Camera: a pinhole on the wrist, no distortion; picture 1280 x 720 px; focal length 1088.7 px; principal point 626.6 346.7 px. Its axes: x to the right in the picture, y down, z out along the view. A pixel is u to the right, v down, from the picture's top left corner.
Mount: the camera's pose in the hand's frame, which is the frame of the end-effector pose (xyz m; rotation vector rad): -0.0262 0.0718 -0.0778 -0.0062 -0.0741 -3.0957
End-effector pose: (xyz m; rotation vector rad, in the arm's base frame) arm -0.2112 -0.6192 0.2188 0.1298 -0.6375 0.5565
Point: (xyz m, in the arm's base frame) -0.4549 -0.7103 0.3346
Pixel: 998 470
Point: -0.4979 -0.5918 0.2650
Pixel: outside the picture
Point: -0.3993 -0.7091 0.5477
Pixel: 505 559
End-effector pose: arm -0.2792 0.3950 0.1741 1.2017 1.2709 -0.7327
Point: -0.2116 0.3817 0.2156
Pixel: 653 419
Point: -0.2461 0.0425 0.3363
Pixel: 1170 638
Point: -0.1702 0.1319 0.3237
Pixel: 1097 390
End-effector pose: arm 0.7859 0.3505 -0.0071 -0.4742 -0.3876 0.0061
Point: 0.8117 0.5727 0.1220
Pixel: 155 141
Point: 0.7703 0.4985 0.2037
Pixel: 290 534
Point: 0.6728 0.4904 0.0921
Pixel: 755 397
